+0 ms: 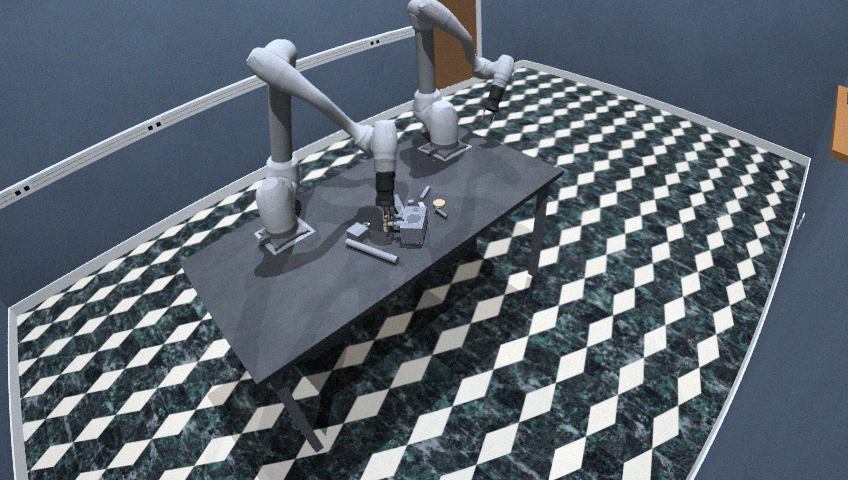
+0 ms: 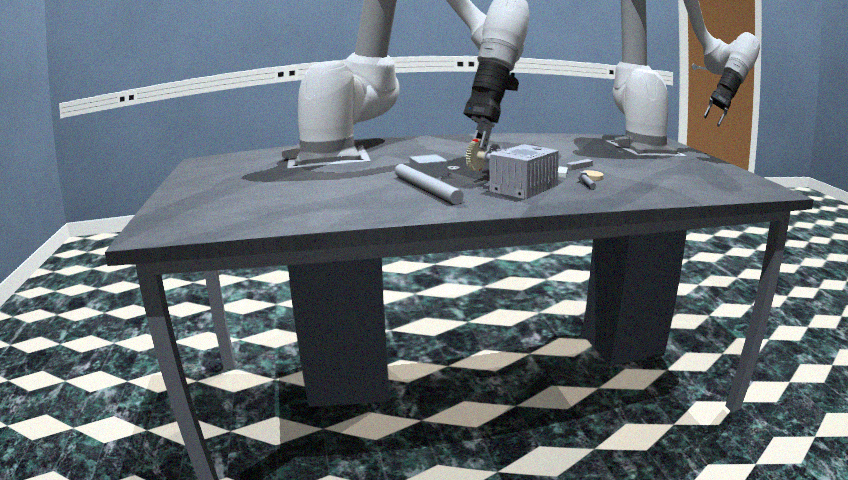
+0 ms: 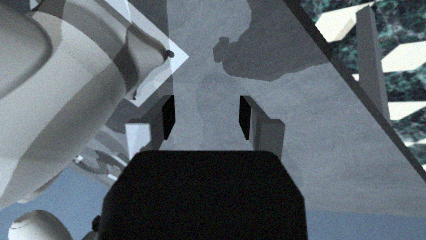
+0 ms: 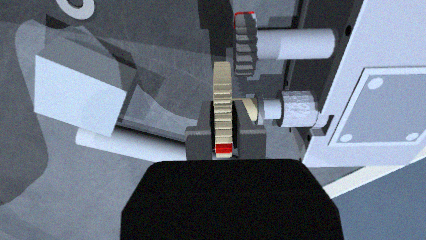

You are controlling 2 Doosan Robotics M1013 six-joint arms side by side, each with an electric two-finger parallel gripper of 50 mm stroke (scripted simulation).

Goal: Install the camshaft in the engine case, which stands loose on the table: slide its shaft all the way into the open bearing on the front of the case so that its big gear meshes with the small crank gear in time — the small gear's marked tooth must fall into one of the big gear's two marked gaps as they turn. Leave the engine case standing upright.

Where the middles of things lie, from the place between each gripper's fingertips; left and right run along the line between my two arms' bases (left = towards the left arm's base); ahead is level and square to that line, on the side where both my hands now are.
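With the small crank gear (image 4: 245, 37) as the reference, my right hand (image 2: 478, 148) is 3 cm above it, 2 cm past it and 4 cm to the right of it. The grey block (image 4: 74, 84) is 7 cm below my right hand, 8 cm behind it and 10 cm to the right of it.
From my left hand (image 2: 711, 121) I count again, and the small crank gear is 8 cm below, 23 cm ahead and 89 cm to the right. For the grey block it is 13 cm below my left hand, 16 cm ahead of it and 103 cm to the right of it.
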